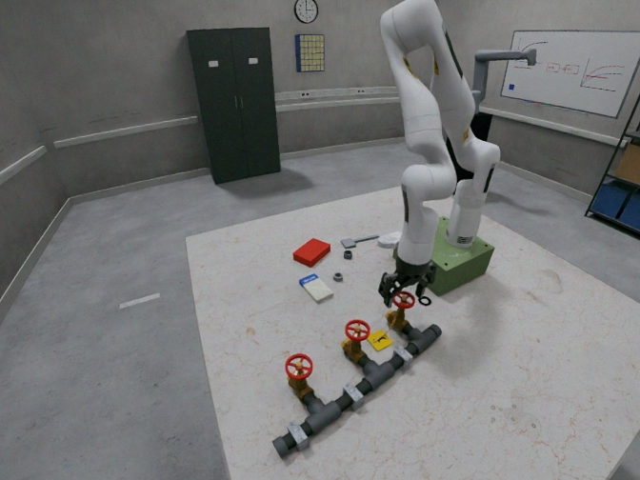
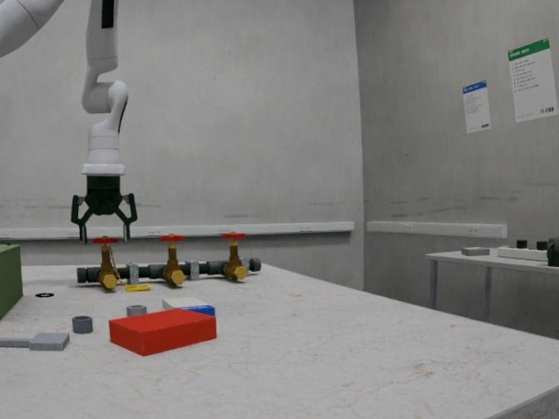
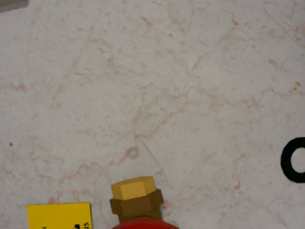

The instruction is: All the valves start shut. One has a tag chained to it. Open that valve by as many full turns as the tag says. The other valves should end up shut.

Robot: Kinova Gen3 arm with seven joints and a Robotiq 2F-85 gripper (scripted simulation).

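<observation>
Now: hand 110 mm above the yellow tag, 80 mm short of it and 20 mm to the right of it. The rest, counted from my hand: red block: 400 mm to the right, 100 mm ahead, 90 mm below; white-and-blue box: 230 mm to the right, 150 mm ahead, 100 mm below; grey flat tool: 420 mm to the right, 100 mm below, 90 mm behind.
</observation>
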